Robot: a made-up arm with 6 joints. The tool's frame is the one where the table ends. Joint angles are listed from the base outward.
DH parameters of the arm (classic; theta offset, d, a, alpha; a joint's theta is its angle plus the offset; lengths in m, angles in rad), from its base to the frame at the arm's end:
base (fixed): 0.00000 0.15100 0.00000 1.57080
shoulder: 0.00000 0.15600 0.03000 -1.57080
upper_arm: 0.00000 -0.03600 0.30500 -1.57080
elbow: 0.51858 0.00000 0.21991 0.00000
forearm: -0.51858 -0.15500 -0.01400 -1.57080
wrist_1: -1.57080 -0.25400 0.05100 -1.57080
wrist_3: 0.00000 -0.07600 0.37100 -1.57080
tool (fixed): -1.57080 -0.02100 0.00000 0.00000
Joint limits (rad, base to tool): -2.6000..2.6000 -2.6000..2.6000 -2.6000..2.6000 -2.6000..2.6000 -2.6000..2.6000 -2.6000..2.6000
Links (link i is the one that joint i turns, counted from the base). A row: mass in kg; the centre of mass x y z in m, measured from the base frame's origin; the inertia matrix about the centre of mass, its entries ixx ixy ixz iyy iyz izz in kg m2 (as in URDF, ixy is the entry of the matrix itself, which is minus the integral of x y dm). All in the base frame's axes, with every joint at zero. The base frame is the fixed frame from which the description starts. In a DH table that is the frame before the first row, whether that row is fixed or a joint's. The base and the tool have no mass.
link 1: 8.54; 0.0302 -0.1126 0.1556; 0.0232 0.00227 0 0.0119 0 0.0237
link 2: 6.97; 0.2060 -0.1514 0.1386; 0.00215 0 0.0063 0.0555 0 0.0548
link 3: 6.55; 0.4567 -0.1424 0.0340; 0.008 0 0.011 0.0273 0 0.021
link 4: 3.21; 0.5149 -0.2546 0.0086; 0.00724 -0.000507 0 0.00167 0 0.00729
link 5: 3.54; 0.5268 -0.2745 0.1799; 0.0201 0 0 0.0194 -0.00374 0.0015
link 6: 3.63; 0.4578 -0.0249 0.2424; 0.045 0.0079 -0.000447 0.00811 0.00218 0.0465
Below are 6 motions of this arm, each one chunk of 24 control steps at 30 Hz.
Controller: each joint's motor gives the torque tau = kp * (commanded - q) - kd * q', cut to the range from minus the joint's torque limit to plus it. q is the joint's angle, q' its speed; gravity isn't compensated. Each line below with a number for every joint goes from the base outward.
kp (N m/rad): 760 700 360 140 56 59
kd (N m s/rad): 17 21 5.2 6 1.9 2.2
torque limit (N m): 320 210 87 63 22 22
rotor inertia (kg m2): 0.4 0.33 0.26 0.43 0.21 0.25
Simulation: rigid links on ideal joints. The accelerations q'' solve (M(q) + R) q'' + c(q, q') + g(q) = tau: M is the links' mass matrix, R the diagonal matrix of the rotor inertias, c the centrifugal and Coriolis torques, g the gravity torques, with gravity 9.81 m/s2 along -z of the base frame. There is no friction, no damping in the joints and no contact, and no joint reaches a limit. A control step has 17 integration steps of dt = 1/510 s. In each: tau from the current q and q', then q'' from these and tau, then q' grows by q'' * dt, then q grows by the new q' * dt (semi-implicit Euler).
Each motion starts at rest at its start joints. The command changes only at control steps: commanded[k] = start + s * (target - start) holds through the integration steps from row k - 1 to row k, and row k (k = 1, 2, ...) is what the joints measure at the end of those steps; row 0 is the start. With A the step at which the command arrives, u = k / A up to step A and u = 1 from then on. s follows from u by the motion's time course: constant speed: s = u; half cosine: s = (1 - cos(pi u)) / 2; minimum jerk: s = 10 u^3 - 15 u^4 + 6 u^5; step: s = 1 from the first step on.
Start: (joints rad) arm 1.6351 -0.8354 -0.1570 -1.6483 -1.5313 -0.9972
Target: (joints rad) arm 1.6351 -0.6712 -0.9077 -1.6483 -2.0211 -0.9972
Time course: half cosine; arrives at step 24
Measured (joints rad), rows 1 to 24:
1: 1.6349 -0.8442 -0.1538 -1.6461 -1.5315 -0.9990
2: 1.6308 -0.8656 -0.1504 -1.6391 -1.5353 -1.0017
3: 1.6199 -0.8932 -0.1534 -1.6276 -1.5483 -1.0014
4: 1.6040 -0.9215 -0.1642 -1.6138 -1.5753 -0.9952
5: 1.5875 -0.9461 -0.1814 -1.6005 -1.6182 -0.9814
6: 1.5750 -0.9641 -0.2045 -1.5893 -1.6748 -0.9600
7: 1.5683 -0.9736 -0.2348 -1.5805 -1.7395 -0.9319
8: 1.5674 -0.9740 -0.2743 -1.5742 -1.8049 -0.9000
9: 1.5710 -0.9658 -0.3234 -1.5702 -1.8642 -0.8685
10: 1.5780 -0.9504 -0.3804 -1.5692 -1.9128 -0.8425
11: 1.5874 -0.9297 -0.4419 -1.5713 -1.9484 -0.8269
12: 1.5979 -0.9058 -0.5045 -1.5767 -1.9708 -0.8249
13: 1.6085 -0.8804 -0.5658 -1.5848 -1.9813 -0.8377
14: 1.6180 -0.8552 -0.6244 -1.5946 -1.9827 -0.8637
15: 1.6259 -0.8312 -0.6798 -1.6049 -1.9792 -0.8998
16: 1.6321 -0.8096 -0.7317 -1.6143 -1.9754 -0.9419
17: 1.6371 -0.7909 -0.7794 -1.6218 -1.9761 -0.9856
18: 1.6411 -0.7760 -0.8224 -1.6267 -1.9848 -1.0268
19: 1.6445 -0.7651 -0.8600 -1.6288 -2.0030 -1.0620
20: 1.6474 -0.7585 -0.8916 -1.6283 -2.0302 -1.0887
21: 1.6496 -0.7561 -0.9165 -1.6259 -2.0636 -1.1056
22: 1.6512 -0.7575 -0.9343 -1.6224 -2.0991 -1.1122
23: 1.6518 -0.7620 -0.9445 -1.6184 -2.1322 -1.1092
24: 1.6516 -0.7687 -0.9469 -1.6146 -2.1591 -1.0979

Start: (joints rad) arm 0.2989 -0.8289 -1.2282 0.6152 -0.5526 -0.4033
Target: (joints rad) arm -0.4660 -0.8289 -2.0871 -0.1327 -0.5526 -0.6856
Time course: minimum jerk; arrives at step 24
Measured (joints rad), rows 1 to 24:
1: 0.2857 -0.8335 -1.2306 0.6102 -0.5577 -0.4023
2: 0.2581 -0.8428 -1.2304 0.5942 -0.5729 -0.4027
3: 0.2285 -0.8511 -1.2240 0.5682 -0.5968 -0.4085
4: 0.2020 -0.8556 -1.2182 0.5369 -0.6253 -0.4220
5: 0.1768 -0.8556 -1.2257 0.5057 -0.6535 -0.4419
6: 0.1495 -0.8522 -1.2557 0.4769 -0.6769 -0.4649
7: 0.1177 -0.8467 -1.3091 0.4488 -0.6929 -0.4868
8: 0.0810 -0.8407 -1.3793 0.4177 -0.7005 -0.5038
9: 0.0389 -0.8353 -1.4569 0.3801 -0.7001 -0.5138
10: -0.0094 -0.8312 -1.5337 0.3343 -0.6924 -0.5169
11: -0.0647 -0.8283 -1.6052 0.2805 -0.6791 -0.5152
12: -0.1266 -0.8253 -1.6700 0.2205 -0.6626 -0.5120
13: -0.1926 -0.8207 -1.7292 0.1570 -0.6463 -0.5105
14: -0.2592 -0.8138 -1.7851 0.0928 -0.6338 -0.5125
15: -0.3224 -0.8049 -1.8398 0.0306 -0.6280 -0.5181
16: -0.3792 -0.7958 -1.8938 -0.0273 -0.6299 -0.5261
17: -0.4274 -0.7884 -1.9454 -0.0793 -0.6383 -0.5347
18: -0.4662 -0.7843 -1.9917 -0.1238 -0.6502 -0.5431
19: -0.4952 -0.7839 -2.0294 -0.1600 -0.6623 -0.5511
20: -0.5152 -0.7864 -2.0562 -0.1870 -0.6715 -0.5595
21: -0.5272 -0.7904 -2.0718 -0.2047 -0.6762 -0.5689
22: -0.5327 -0.7944 -2.0779 -0.2134 -0.6757 -0.5793
23: -0.5336 -0.7971 -2.0771 -0.2142 -0.6705 -0.5897
24: -0.5315 -0.7983 -2.0730 -0.2089 -0.6611 -0.5989

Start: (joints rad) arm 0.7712 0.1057 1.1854 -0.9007 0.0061 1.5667
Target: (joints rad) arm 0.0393 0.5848 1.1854 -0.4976 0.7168 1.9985
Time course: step
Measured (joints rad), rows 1 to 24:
1: 0.6970 0.1670 1.1396 -0.9069 0.0416 1.6292
2: 0.4950 0.3223 1.0228 -0.9035 0.1595 1.7715
3: 0.2137 0.4880 0.8864 -0.8399 0.3734 1.9308
4: -0.0666 0.6044 0.8155 -0.6987 0.6140 2.0979
5: -0.2633 0.6664 0.9122 -0.5203 0.7949 2.2670
6: -0.3373 0.6907 1.1748 -0.3316 0.8744 2.3818
7: -0.3155 0.6881 1.4270 -0.1233 0.8704 2.3424
8: -0.2298 0.6664 1.5678 0.1081 0.8277 2.1351
9: -0.1276 0.6306 1.5825 0.3543 0.7816 1.8324
10: -0.0603 0.5820 1.4838 0.6013 0.7590 1.5174
11: -0.0437 0.5358 1.3107 0.8307 0.7841 1.2390
12: -0.0540 0.5161 1.1470 1.0055 0.8492 1.0301
13: -0.0610 0.5287 1.0671 1.0924 0.9214 0.9054
14: -0.0558 0.5630 1.0928 1.0784 0.9749 0.8614
15: -0.0539 0.6000 1.1897 0.9736 1.0027 0.8793
16: -0.0742 0.6209 1.3036 0.8040 1.0107 0.9347
17: -0.1188 0.6201 1.3914 0.6024 1.0065 1.0052
18: -0.1710 0.6075 1.4306 0.3987 0.9963 1.0744
19: -0.2084 0.5960 1.4184 0.2127 0.9875 1.1374
20: -0.2163 0.5902 1.3627 0.0537 0.9860 1.1993
21: -0.1888 0.5893 1.2835 -0.0696 0.9861 1.2790
22: -0.1311 0.5896 1.2055 -0.1584 0.9766 1.3976
23: -0.0563 0.5894 1.1474 -0.2251 0.9469 1.5671
24: 0.0195 0.5882 1.1122 -0.2901 0.8899 1.7662

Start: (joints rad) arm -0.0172 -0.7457 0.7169 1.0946 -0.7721 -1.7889
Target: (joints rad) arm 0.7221 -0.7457 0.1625 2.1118 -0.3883 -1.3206
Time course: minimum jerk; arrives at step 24
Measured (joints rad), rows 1 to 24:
1: -0.0307 -0.7413 0.7139 1.0963 -0.7738 -1.7931
2: -0.0566 -0.7335 0.7154 1.1032 -0.7771 -1.8056
3: -0.0786 -0.7278 0.7299 1.1183 -0.7795 -1.8259
4: -0.0885 -0.7277 0.7534 1.1445 -0.7793 -1.8513
5: -0.0850 -0.7339 0.7733 1.1829 -0.7752 -1.8772
6: -0.0690 -0.7453 0.7775 1.2326 -0.7671 -1.8988
7: -0.0415 -0.7594 0.7603 1.2912 -0.7553 -1.9126
8: -0.0029 -0.7731 0.7233 1.3551 -0.7401 -1.9164
9: 0.0463 -0.7833 0.6730 1.4210 -0.7217 -1.9091
10: 0.1049 -0.7882 0.6170 1.4867 -0.6996 -1.8901
11: 0.1704 -0.7872 0.5613 1.5517 -0.6735 -1.8591
12: 0.2394 -0.7811 0.5088 1.6166 -0.6429 -1.8160
13: 0.3082 -0.7717 0.4603 1.6826 -0.6076 -1.7610
14: 0.3739 -0.7615 0.4155 1.7504 -0.5680 -1.6954
15: 0.4348 -0.7530 0.3739 1.8196 -0.5252 -1.6214
16: 0.4898 -0.7479 0.3357 1.8885 -0.4809 -1.5426
17: 0.5383 -0.7471 0.3013 1.9543 -0.4380 -1.4638
18: 0.5797 -0.7502 0.2715 2.0139 -0.3992 -1.3904
19: 0.6131 -0.7563 0.2472 2.0648 -0.3671 -1.3279
20: 0.6377 -0.7643 0.2291 2.1048 -0.3435 -1.2812
21: 0.6533 -0.7730 0.2180 2.1333 -0.3293 -1.2533
22: 0.6601 -0.7813 0.2142 2.1507 -0.3243 -1.2454
23: 0.6589 -0.7888 0.2177 2.1585 -0.3271 -1.2561
24: 0.6516 -0.7951 0.2272 2.1598 -0.3352 -1.2823

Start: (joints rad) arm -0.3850 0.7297 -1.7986 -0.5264 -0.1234 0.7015
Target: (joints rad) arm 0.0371 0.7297 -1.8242 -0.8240 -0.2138 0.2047
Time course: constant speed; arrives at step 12
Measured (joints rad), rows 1 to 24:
1: -0.3911 0.7271 -1.7958 -0.5341 -0.1299 0.7034
2: -0.3988 0.7205 -1.7867 -0.5561 -0.1470 0.7062
3: -0.3950 0.7121 -1.7731 -0.5905 -0.1721 0.7055
4: -0.3748 0.7049 -1.7622 -0.6324 -0.2031 0.6979
5: -0.3396 0.7009 -1.7610 -0.6768 -0.2389 0.6820
6: -0.2940 0.7007 -1.7713 -0.7196 -0.2790 0.6576
7: -0.2433 0.7037 -1.7890 -0.7591 -0.3224 0.6247
8: -0.1924 0.7082 -1.8070 -0.7946 -0.3671 0.5825
9: -0.1449 0.7128 -1.8191 -0.8264 -0.4092 0.5303
10: -0.1032 0.7166 -1.8229 -0.8543 -0.4437 0.4687
11: -0.0678 0.7192 -1.8198 -0.8781 -0.4662 0.4005
12: -0.0377 0.7208 -1.8133 -0.8977 -0.4739 0.3305
13: -0.0166 0.7221 -1.8110 -0.9113 -0.4673 0.2648
14: -0.0087 0.7238 -1.8166 -0.9174 -0.4482 0.2091
15: -0.0124 0.7255 -1.8248 -0.9163 -0.4189 0.1684
16: -0.0230 0.7270 -1.8278 -0.9090 -0.3823 0.1468
17: -0.0354 0.7278 -1.8216 -0.8966 -0.3428 0.1468
18: -0.0464 0.7281 -1.8086 -0.8807 -0.3050 0.1687
19: -0.0545 0.7284 -1.7953 -0.8630 -0.2728 0.2094
20: -0.0592 0.7290 -1.7875 -0.8455 -0.2484 0.2621
21: -0.0604 0.7299 -1.7870 -0.8298 -0.2323 0.3183
22: -0.0583 0.7308 -1.7921 -0.8173 -0.2242 0.3694
23: -0.0538 0.7311 -1.7991 -0.8090 -0.2240 0.4087
24: -0.0483 0.7308 -1.8048 -0.8052 -0.2313 0.4321

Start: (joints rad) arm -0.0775 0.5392 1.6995 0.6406 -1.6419 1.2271
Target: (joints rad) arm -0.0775 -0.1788 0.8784 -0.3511 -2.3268 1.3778
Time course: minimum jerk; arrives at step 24
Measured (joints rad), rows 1 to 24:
1: -0.0894 0.5361 1.6874 0.6420 -1.6434 1.2276
2: -0.1152 0.5307 1.6623 0.6489 -1.6479 1.2304
3: -0.1427 0.5264 1.6386 0.6631 -1.6548 1.2382
4: -0.1644 0.5230 1.6252 0.6829 -1.6623 1.2547
5: -0.1788 0.5168 1.6211 0.7035 -1.6696 1.2831
6: -0.1889 0.5029 1.6187 0.7197 -1.6782 1.3249
7: -0.1983 0.4773 1.6082 0.7269 -1.6929 1.3792
8: -0.2092 0.4387 1.5830 0.7223 -1.7209 1.4419
9: -0.2213 0.3892 1.5412 0.7045 -1.7683 1.5074
10: -0.2330 0.3325 1.4852 0.6734 -1.8367 1.5687
11: -0.2421 0.2726 1.4204 0.6289 -1.9227 1.6192
12: -0.2467 0.2130 1.3523 0.5716 -2.0179 1.6539
13: -0.2460 0.1557 1.2848 0.5027 -2.1125 1.6698
14: -0.2399 0.1020 1.2192 0.4236 -2.1980 1.6665
15: -0.2289 0.0520 1.1547 0.3363 -2.2688 1.6460
16: -0.2136 0.0054 1.0906 0.2429 -2.3225 1.6119
17: -0.1943 -0.0380 1.0279 0.1452 -2.3594 1.5679
18: -0.1716 -0.0784 0.9694 0.0443 -2.3813 1.5178
19: -0.1470 -0.1158 0.9188 -0.0588 -2.3897 1.4644
20: -0.1231 -0.1496 0.8786 -0.1628 -2.3857 1.4096
21: -0.1035 -0.1789 0.8501 -0.2650 -2.3700 1.3542
22: -0.0922 -0.2026 0.8332 -0.3616 -2.3438 1.2983
23: -0.0917 -0.2191 0.8269 -0.4475 -2.3096 1.2422
24: -0.1027 -0.2274 0.8290 -0.5177 -2.2715 1.1874

